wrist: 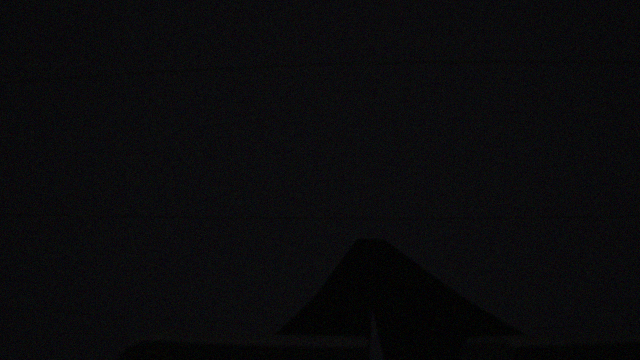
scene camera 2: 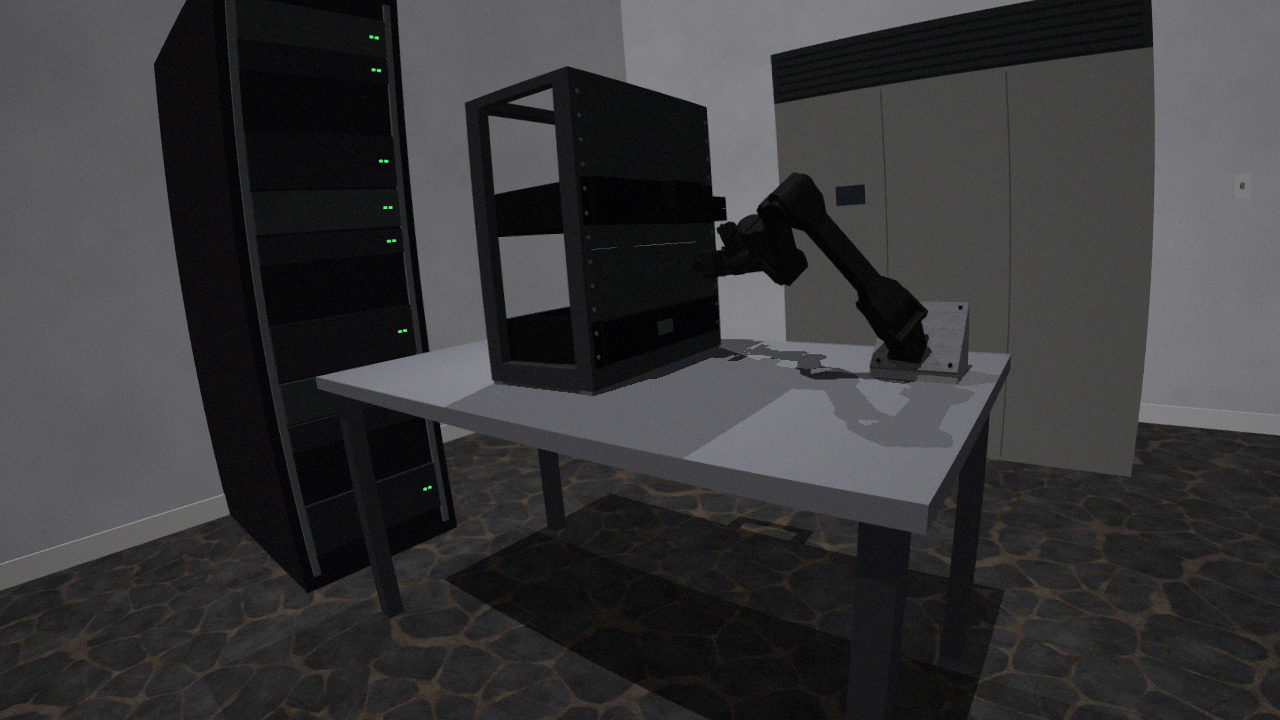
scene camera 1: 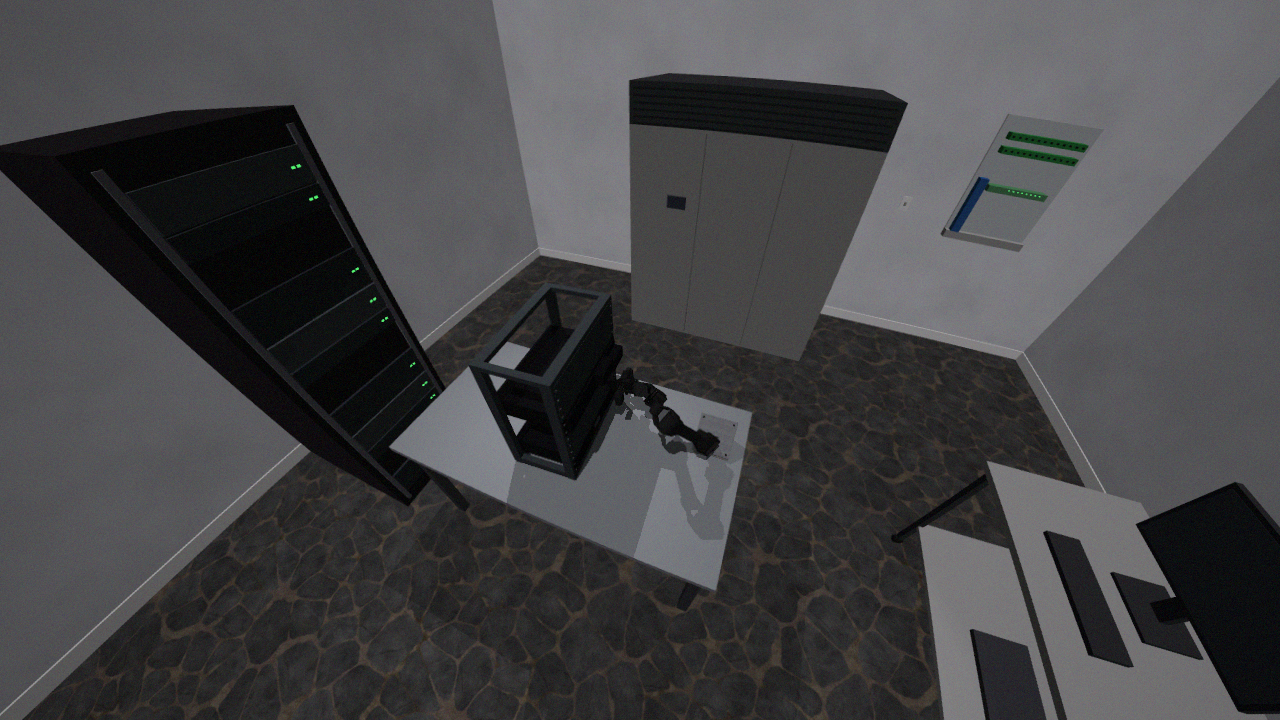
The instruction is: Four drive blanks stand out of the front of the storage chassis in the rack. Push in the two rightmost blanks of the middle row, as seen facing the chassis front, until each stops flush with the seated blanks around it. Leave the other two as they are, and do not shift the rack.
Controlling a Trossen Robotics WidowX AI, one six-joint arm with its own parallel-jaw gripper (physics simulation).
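Places are measured from the arm's base along level axes (x left, y down, z back), in metres.
Where they show: gripper, between the fingertips: (wrist: 369,252) (scene camera 2: 692,266) (scene camera 1: 606,383); arm's base, origin of its link: (scene camera 2: 908,347) (scene camera 1: 709,441).
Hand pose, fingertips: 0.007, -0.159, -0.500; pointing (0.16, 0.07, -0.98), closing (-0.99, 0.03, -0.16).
Things, the pixels of their top centre, and the offset from my fingertips, as dx, dy, dz. "pt": a spot on its surface instead. Level surfaces: height alone.
- black chassis, a spot on its surface: (scene camera 2: 640,201) pt +0.205, -0.145, +0.041
- dark block, a spot on its surface: (scene camera 2: 719,209) pt -0.063, -0.129, +0.043
- white table, height of its surface: dy +0.214
The open-frame rack (scene camera 1: 556,429) (scene camera 2: 580,313) stands upright on the table. The black chassis (scene camera 2: 640,201) spans its front, above a dark grey panel. A dark block (scene camera 2: 719,209) stands out at the chassis's far right end; I cannot tell whether it is one blank or several. The single blanks and their rows cannot be made out. My gripper (scene camera 1: 619,395) (scene camera 2: 699,266) (wrist: 369,252) is shut and empty. In scene camera 2 its tips are at the rack front's right part, lower than the block. Contact cannot be told. The wrist view is very dark, with faint horizontal seams.
The arm's base plate (scene camera 2: 948,335) stands at the right of the white table (scene camera 1: 572,510) (scene camera 2: 805,465). A second black unit (scene camera 2: 640,335) sits low in the rack. A tall server cabinet (scene camera 1: 53,179) (scene camera 2: 187,223) stands left, and a grey cabinet (scene camera 1: 742,232) (scene camera 2: 939,223) behind.
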